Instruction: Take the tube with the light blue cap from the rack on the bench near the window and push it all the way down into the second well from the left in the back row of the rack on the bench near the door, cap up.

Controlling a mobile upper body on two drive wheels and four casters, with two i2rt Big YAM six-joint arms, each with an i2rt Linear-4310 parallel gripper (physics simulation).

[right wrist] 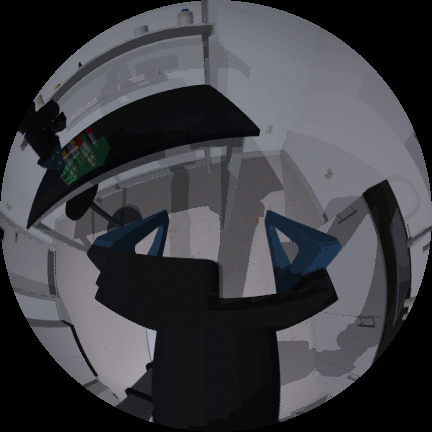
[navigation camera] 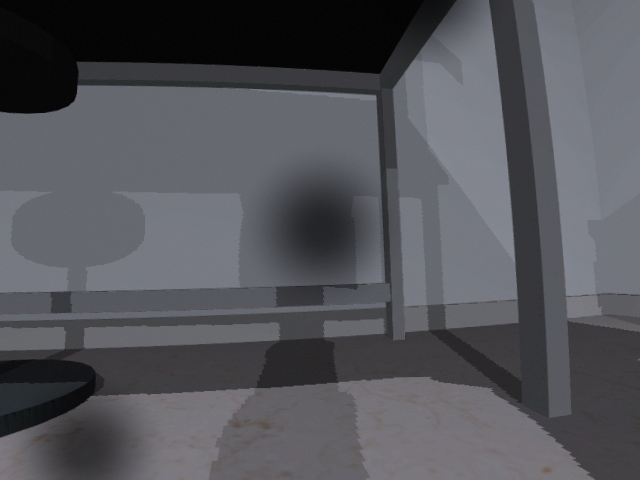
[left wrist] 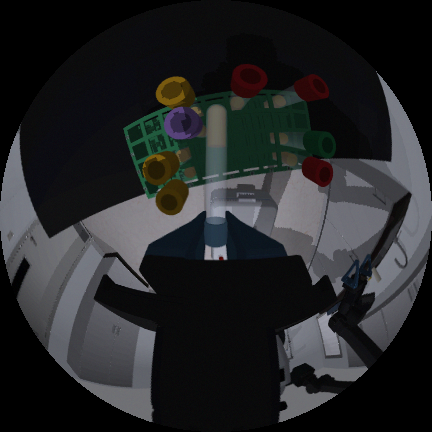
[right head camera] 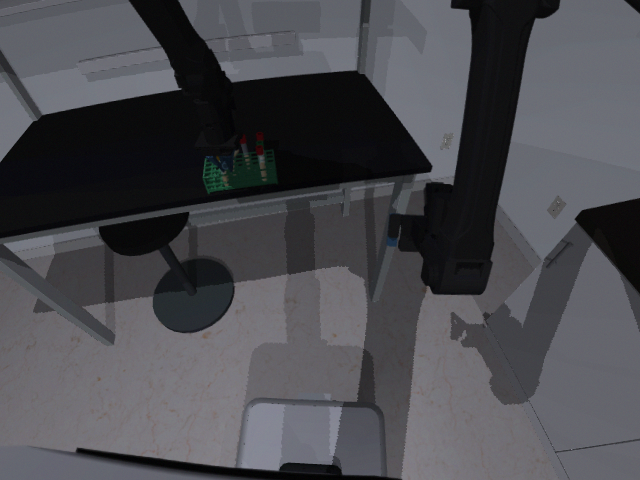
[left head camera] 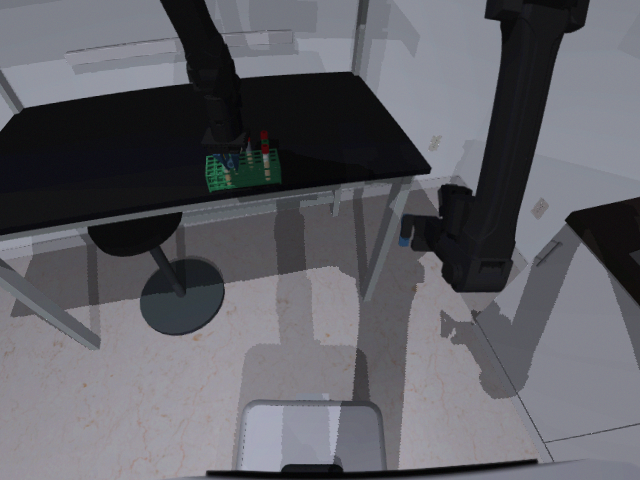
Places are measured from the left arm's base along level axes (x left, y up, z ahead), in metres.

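Where they show: left gripper, fingertip midpoint: (right wrist: pixel 62 168) (left wrist: pixel 215 216) (right head camera: pixel 228 170) (left head camera: pixel 233 169); right gripper, fingertip midpoint: (right wrist: pixel 216 215) (left wrist: pixel 363 256) (left head camera: pixel 422 220); right arm's base at its link origin: (left wrist: pixel 304 377).
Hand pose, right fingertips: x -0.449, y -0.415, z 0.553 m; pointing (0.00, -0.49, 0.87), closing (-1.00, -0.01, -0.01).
Note:
After its pixels a point has its place.
My left gripper (left head camera: pixel 227 164) {x -0.001, y -0.410, z 0.705 m} (right head camera: pixel 222 164) {x -0.001, y -0.410, z 0.705 m} (left wrist: pixel 215 216) {x -0.001, y -0.410, z 0.705 m} is shut on the tube with the light blue cap (left wrist: pixel 216 175) {x -0.001, y -0.392, z 0.749 m}. In the left wrist view the cap sits between the fingertips and the clear tube points away from them, over the green rack (left head camera: pixel 248 178) {x -0.027, y -0.467, z 0.738 m} (right head camera: pixel 245 178) {x -0.028, y -0.467, z 0.743 m} (left wrist: pixel 141 148) {x 0.087, y -0.459, z 0.769 m} (right wrist: pixel 102 152) {x -0.106, y -0.473, z 0.791 m}. The rack stands near the front edge of the black bench (left head camera: pixel 320 118) {x -0.225, y -0.496, z 1.124 m} (right head camera: pixel 320 118) {x -0.219, y -0.496, z 1.124 m} (right wrist: pixel 175 112) {x -0.302, y -0.496, z 1.002 m}. Whether the tube's tip is above or inside a well I cannot tell. My right gripper (right wrist: pixel 216 215) {x -0.449, y -0.415, z 0.553 m} is open and empty, off to the right of the bench, over the floor.
The rack holds other tubes with red caps (left head camera: pixel 265 148) (left wrist: pixel 249 80), yellow caps (left wrist: pixel 175 91) {x 0.020, y -0.376, z 0.804 m}, a purple cap (left wrist: pixel 183 123) {x 0.016, y -0.377, z 0.784 m} and a green cap (left wrist: pixel 319 144) {x -0.066, y -0.377, z 0.781 m}. A stool (left head camera: pixel 181 297) {x 0.474, y -1.378, z 0.851 m} (right head camera: pixel 193 294) {x 0.465, y -1.369, z 0.856 m} stands at the bench front. A dark-topped cabinet (left head camera: pixel 584 330) {x -1.108, y -0.763, z 0.419 m} is at the right.

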